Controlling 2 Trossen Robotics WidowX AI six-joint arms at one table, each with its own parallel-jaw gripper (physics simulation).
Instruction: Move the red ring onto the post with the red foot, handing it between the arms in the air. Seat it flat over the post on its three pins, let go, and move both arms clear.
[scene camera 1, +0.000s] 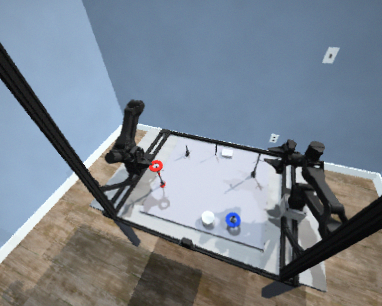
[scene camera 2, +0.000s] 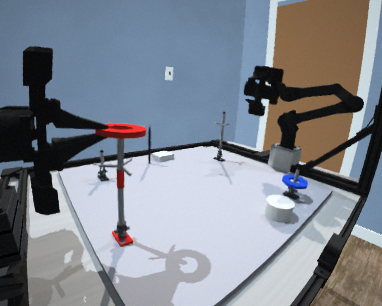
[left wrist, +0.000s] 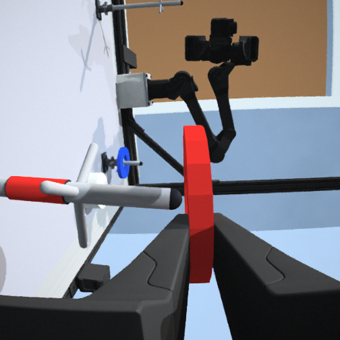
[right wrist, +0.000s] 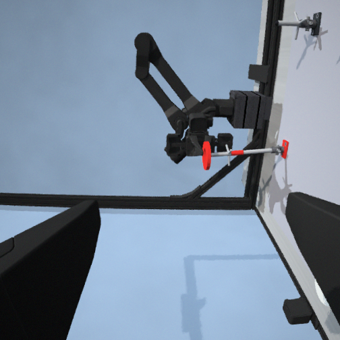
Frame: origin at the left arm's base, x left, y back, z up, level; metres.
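Where they show: left gripper, fingertip midpoint: (scene camera 1: 152, 165) (scene camera 2: 107, 130); right gripper, fingertip midpoint: (scene camera 1: 265, 154) (scene camera 2: 247, 89); right arm's base at its link origin: (scene camera 1: 295, 204) (scene camera 2: 286, 146).
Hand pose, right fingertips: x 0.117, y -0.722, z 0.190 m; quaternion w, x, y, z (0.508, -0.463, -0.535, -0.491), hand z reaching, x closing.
Observation:
Things, the pixels of their top centre, and the offset from my right fingertips. "*": a spot on its surface instead.
- red ring at its top centre: (scene camera 2: 120, 126) (scene camera 1: 155, 165) dx -0.189, dy +0.505, dz -0.080 m
- blue ring at its top centre: (scene camera 2: 295, 179) (scene camera 1: 233, 219) dx -0.254, dy +0.064, dz -0.232 m
- white cylinder at its top centre: (scene camera 2: 280, 201) (scene camera 1: 208, 217) dx -0.280, dy +0.184, dz -0.251 m
- taller pinned post at a spot on its surface: (scene camera 2: 221, 142) * dx +0.090, dy +0.017, dz -0.212 m
- small pinned post at a spot on its surface: (scene camera 2: 102, 167) * dx +0.099, dy +0.472, dz -0.244 m
- thin black rod at its top centre: (scene camera 2: 149, 125) dx +0.180, dy +0.283, dz -0.146 m
- white block at its top centre: (scene camera 2: 162, 153) (scene camera 1: 227, 152) dx +0.211, dy +0.210, dz -0.266 m
The red ring (scene camera 1: 160, 169) (scene camera 2: 120, 134) (left wrist: 200, 200) (right wrist: 206, 156) is held level, at the top of the post with the red foot. That post (scene camera 2: 120, 205) (left wrist: 125, 195) (right wrist: 257, 151) stands upright, with its three pins well below the ring. In the left wrist view its black tip is just under the ring's lower face; in scene camera 2 the ring's near rim hides the tip. My left gripper (scene camera 1: 151, 163) (scene camera 2: 104, 131) (left wrist: 197, 223) is shut on the ring's edge. My right gripper (scene camera 1: 267, 155) (right wrist: 193, 207) is open and empty, far off at the right.
A blue ring (scene camera 1: 239, 220) (scene camera 2: 295, 186) sits on a short post near a white cylinder (scene camera 1: 208, 218) (scene camera 2: 280, 208). A taller pinned post (scene camera 2: 221, 142), a small pinned post (scene camera 2: 102, 167), a thin black rod (scene camera 2: 149, 145) and a white block (scene camera 1: 227, 152) (scene camera 2: 163, 156) stand farther back.

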